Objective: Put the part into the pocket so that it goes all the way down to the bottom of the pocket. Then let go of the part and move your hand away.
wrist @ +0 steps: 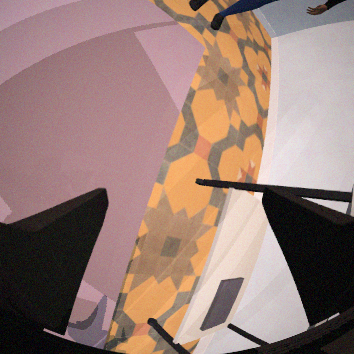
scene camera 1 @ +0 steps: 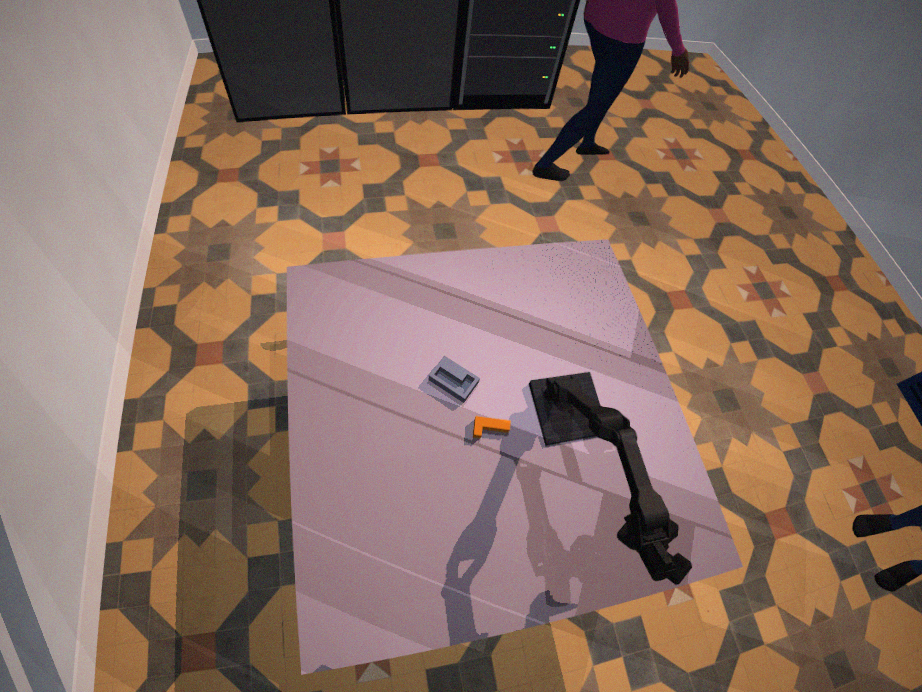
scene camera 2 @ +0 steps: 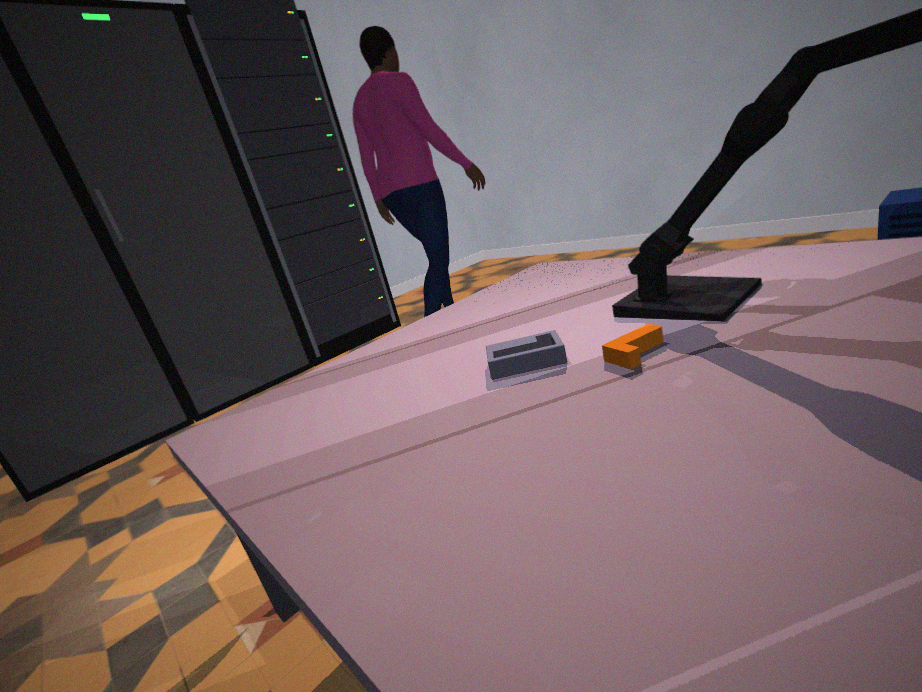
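Pixels of known places: gripper, fingertip midpoint: (wrist: 186,195); arm's base, origin of the base link: (scene camera 1: 554,393) (scene camera 2: 652,296).
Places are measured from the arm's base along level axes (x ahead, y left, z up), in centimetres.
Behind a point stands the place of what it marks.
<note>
The part, an orange L-shaped block (scene camera 1: 492,426) @[x 24.0, y 3.6, z 0.6 cm] (scene camera 2: 631,347) @[x 28.4, y 3.9, z 0.6 cm], lies flat on the pink table. The pocket is an L-shaped recess in a grey block (scene camera 1: 463,393) @[x 27.8, y -10.6, z -2.0 cm] (scene camera 2: 527,364) @[x 32.9, y -13.4, z -0.9 cm], which stands on the table a short way from the part; the recess looks empty. My gripper (scene camera 1: 679,572) (wrist: 186,195) @[x 1.8, y 56.6, z 16.0 cm] is open with nothing between its fingers. It hangs high over the table edge, on the far side of the arm's base from the grey block. The part and the grey block do not show in the wrist view, and the gripper is outside the scene camera 2 view.
The arm's black base plate (scene camera 1: 566,428) @[x 1.3, y 12.1, z -0.8 cm] (scene camera 2: 688,301) @[x 3.1, y 7.5, z -0.5 cm] stands on the pink table (scene camera 1: 372,521) @[x 66.9, y 17.6, z -2.4 cm] (scene camera 2: 521,521) @[x 67.1, y 3.4, z -2.4 cm] close to the part. Dark cabinets (scene camera 1: 394,59) (scene camera 2: 111,223) and a person in a magenta top (scene camera 1: 624,18) (scene camera 2: 394,134) stand beyond the table. Shadows cross the table top.
</note>
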